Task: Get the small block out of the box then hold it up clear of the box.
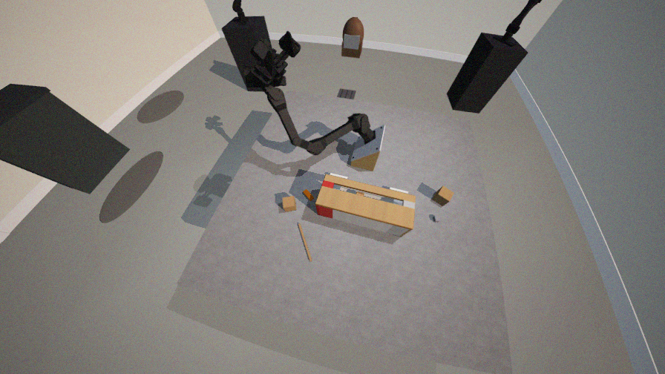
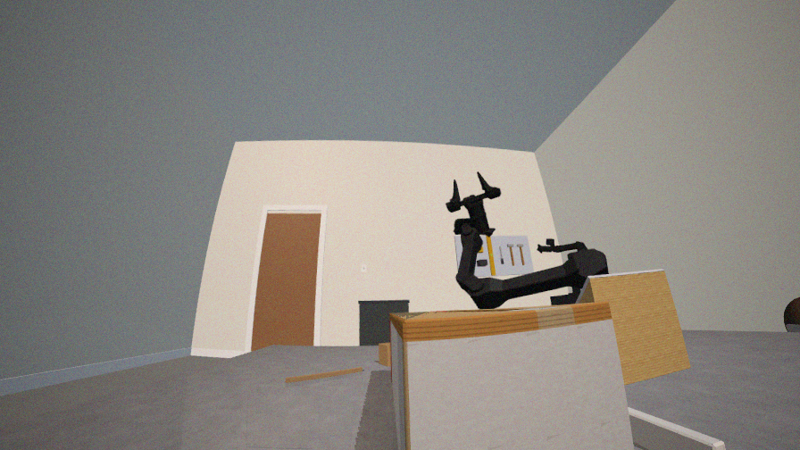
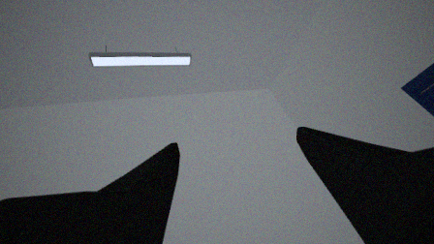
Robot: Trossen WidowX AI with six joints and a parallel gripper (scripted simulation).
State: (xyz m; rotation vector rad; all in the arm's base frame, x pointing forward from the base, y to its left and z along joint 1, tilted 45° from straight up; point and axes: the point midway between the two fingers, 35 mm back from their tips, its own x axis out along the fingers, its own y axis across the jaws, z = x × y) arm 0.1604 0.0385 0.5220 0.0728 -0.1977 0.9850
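Right now the box is 210 mm ahead of my gripper tip, 320 mm to the left of it and 490 mm below it. Also, from my gripper tip: grey piece (250 mm ahead, 660 mm to the left, 550 mm below); orange block (200 mm ahead, 50 mm to the left, 550 mm below); thin wooden stick (420 mm ahead, 80 mm to the left, 550 mm below).
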